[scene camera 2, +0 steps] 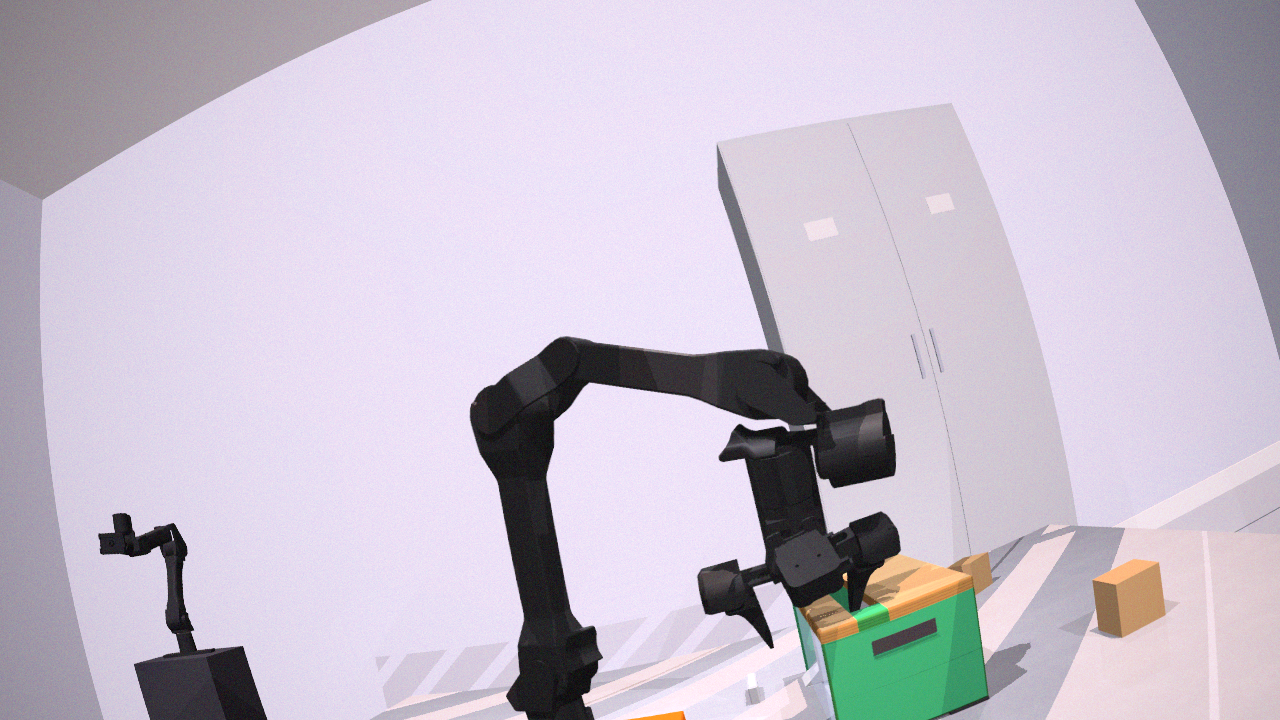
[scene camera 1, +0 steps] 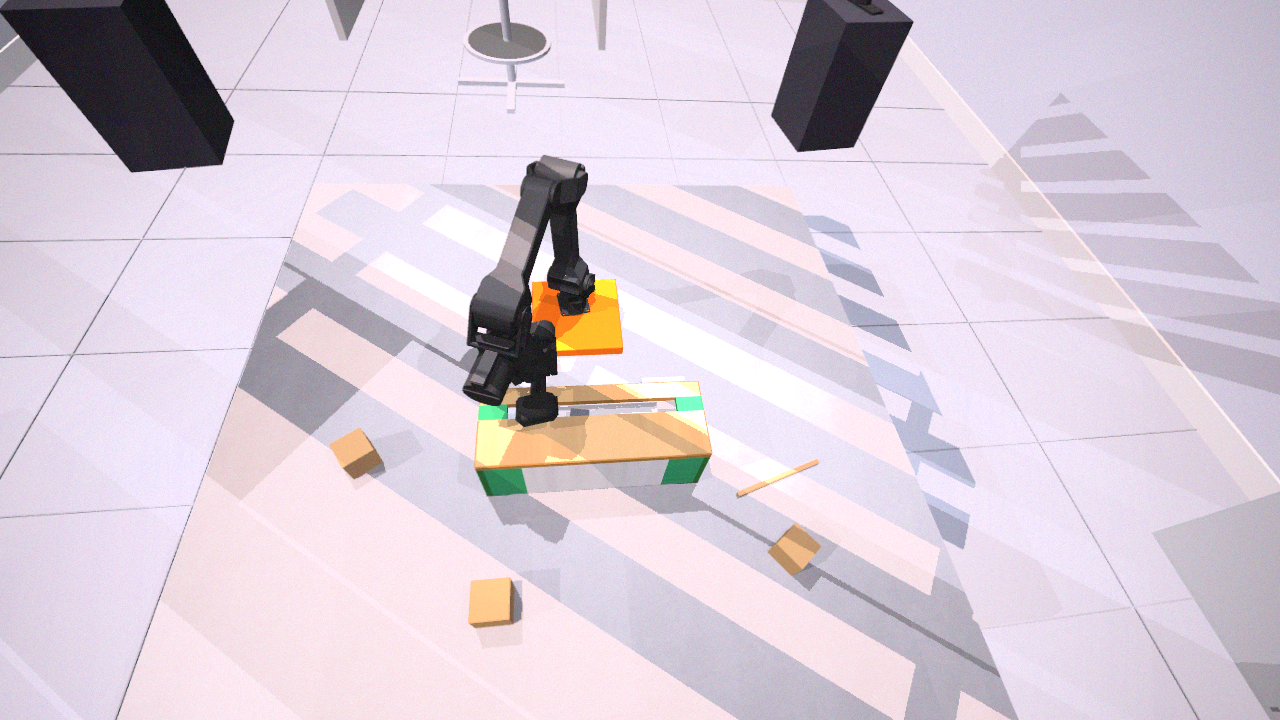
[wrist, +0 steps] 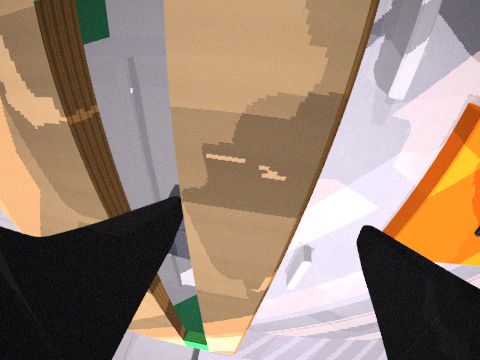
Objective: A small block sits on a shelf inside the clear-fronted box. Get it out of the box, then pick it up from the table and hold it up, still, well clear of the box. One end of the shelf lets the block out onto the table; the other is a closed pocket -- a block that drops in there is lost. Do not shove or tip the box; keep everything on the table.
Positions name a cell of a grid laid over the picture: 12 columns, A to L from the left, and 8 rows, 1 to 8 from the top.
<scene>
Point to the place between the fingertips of the gripper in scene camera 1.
F5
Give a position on a box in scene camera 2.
At I8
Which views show the gripper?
Scene camera 2, scene camera 1 and the wrist view: all of them.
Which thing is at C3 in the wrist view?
A box.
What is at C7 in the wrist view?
The gripper.
</scene>
